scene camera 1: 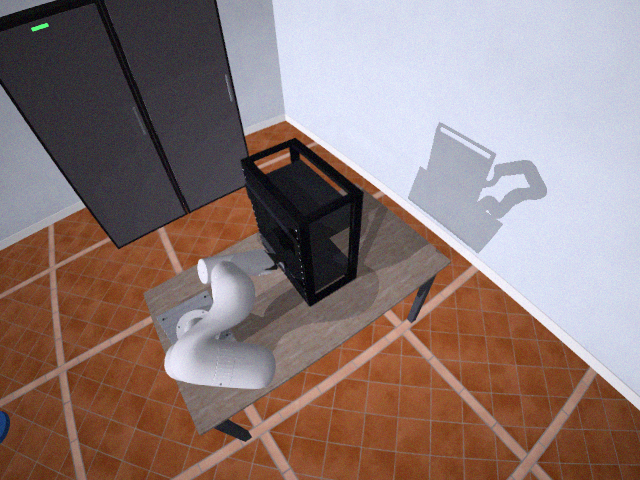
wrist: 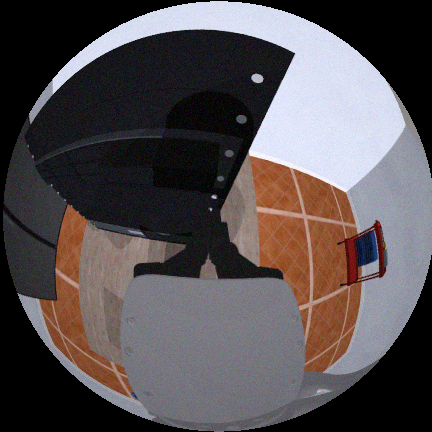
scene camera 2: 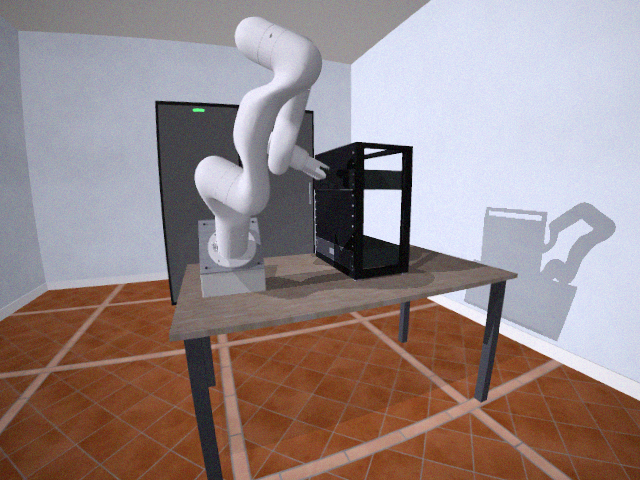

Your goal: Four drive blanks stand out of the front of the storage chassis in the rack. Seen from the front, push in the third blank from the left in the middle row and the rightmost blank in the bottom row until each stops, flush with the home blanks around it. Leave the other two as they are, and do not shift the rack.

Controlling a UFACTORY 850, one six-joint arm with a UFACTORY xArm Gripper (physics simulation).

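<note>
The black rack (scene camera 1: 307,263) (scene camera 2: 357,222) (wrist: 272,60) stands upright on the table. The side of the dark storage chassis (scene camera 2: 382,179) shows through the rack's open side in scene camera 2. Its front is in deep shadow, and the separate drive blanks and how far they stand out cannot be made out in any view. My gripper (scene camera 1: 275,262) (scene camera 2: 326,171) (wrist: 208,218) is shut and empty. It points at the rack's front, tilted downward, near the right post. Its tips overlap the dark front in the wrist view; whether they touch it cannot be told.
The wooden table (scene camera 1: 413,248) (scene camera 2: 232,315) (wrist: 100,305) carries the arm's base (scene camera 2: 232,281) in front of the rack. Screw heads line the rack's right front post. A dark cabinet (scene camera 1: 67,129) (scene camera 2: 178,180) stands behind. A red cart (wrist: 351,265) stands away to the right.
</note>
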